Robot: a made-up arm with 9 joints.
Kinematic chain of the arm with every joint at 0, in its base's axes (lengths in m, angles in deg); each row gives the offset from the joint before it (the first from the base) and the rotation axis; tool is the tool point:
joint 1: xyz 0 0 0.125 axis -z
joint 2: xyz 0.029 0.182 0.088 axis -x
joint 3: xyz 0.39 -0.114 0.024 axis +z
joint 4: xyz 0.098 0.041 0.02 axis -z
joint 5: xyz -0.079 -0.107 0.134 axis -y
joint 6: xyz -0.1 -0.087 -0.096 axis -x
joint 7: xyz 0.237 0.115 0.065 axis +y
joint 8: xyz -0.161 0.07 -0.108 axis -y
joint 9: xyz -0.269 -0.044 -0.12 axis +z
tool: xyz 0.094 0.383 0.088
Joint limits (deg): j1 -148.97..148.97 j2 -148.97..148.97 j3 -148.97..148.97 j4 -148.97..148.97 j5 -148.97..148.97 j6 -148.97..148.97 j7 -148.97..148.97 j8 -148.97..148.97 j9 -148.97..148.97
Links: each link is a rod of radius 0.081 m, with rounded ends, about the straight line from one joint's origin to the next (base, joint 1, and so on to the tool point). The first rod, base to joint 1, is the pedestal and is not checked.
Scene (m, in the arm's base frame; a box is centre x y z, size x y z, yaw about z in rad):
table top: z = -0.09
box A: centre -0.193 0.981 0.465 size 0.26 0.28 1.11 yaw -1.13
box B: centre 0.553 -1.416 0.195 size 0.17 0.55 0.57 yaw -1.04
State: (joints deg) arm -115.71 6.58 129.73 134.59 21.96 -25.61 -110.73 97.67 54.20
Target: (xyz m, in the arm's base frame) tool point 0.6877 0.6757 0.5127
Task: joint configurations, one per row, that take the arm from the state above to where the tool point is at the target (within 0.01 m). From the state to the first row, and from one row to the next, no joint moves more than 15 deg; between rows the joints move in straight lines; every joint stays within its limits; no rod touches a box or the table.
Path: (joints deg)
1: -118.93 -5.75 127.73 127.03 28.29 -29.46 -115.76 99.71 57.32
2: -122.16 -18.09 125.73 119.47 34.61 -33.31 -120.79 101.74 60.43
3: -125.38 -30.42 123.73 111.91 40.94 -37.15 -125.83 103.78 63.55
4: -128.60 -42.76 121.72 104.34 47.27 -41.00 -130.86 105.81 66.67
5: -115.21 -37.99 118.06 119.22 33.16 -42.93 -126.61 104.61 67.98
6: -101.82 -33.22 114.40 134.09 19.05 -44.86 -122.36 103.42 69.30
7: -88.43 -28.45 110.74 148.97 4.94 -46.78 -118.11 102.22 70.61

